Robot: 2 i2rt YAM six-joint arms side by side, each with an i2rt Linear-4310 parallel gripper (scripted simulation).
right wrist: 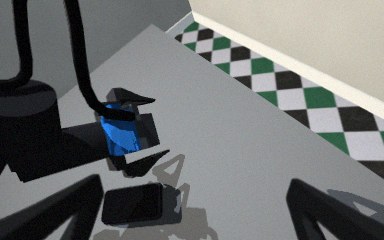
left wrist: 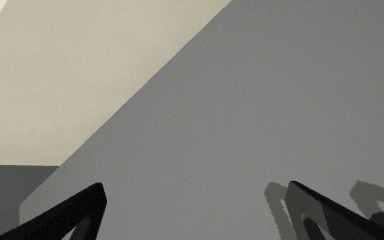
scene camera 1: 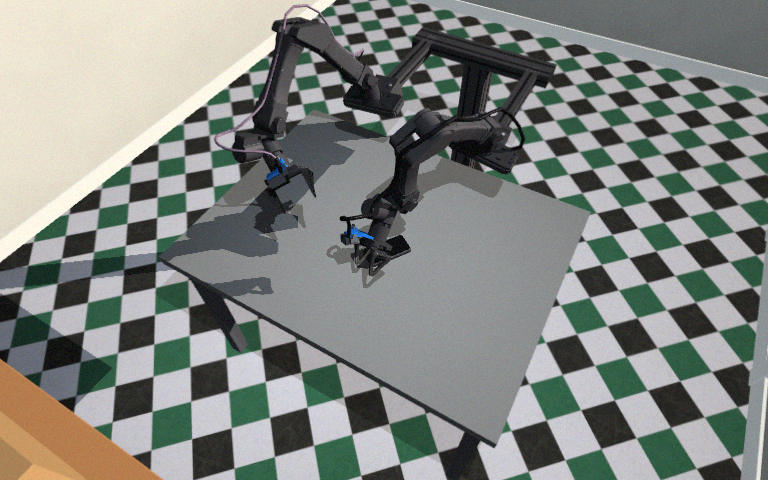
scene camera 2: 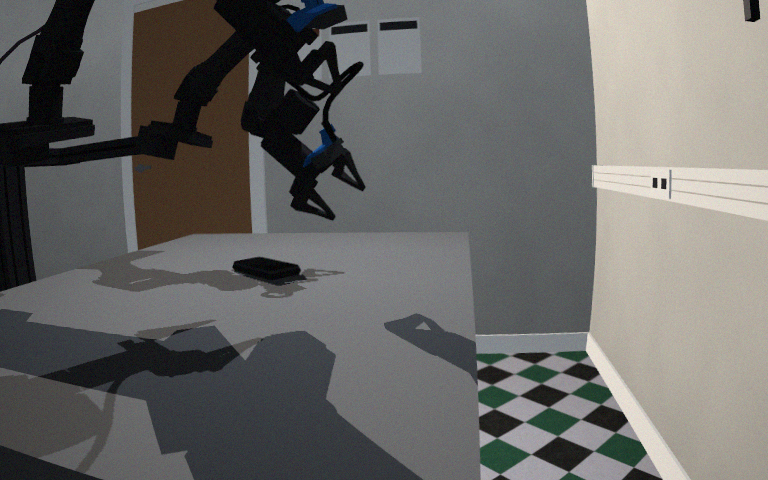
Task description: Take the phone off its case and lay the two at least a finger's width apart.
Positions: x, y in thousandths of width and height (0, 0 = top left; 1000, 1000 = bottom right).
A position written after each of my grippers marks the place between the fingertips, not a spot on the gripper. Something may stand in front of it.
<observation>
My left gripper shows in the right wrist view (421, 523), in the left wrist view (509, 798), in scene camera 1 (475, 564) and in scene camera 2 (455, 424). My right gripper shows in the right wrist view (507, 777), in scene camera 1 (391, 428) and in scene camera 2 (419, 180); in the left wrist view it is out of frame.
</observation>
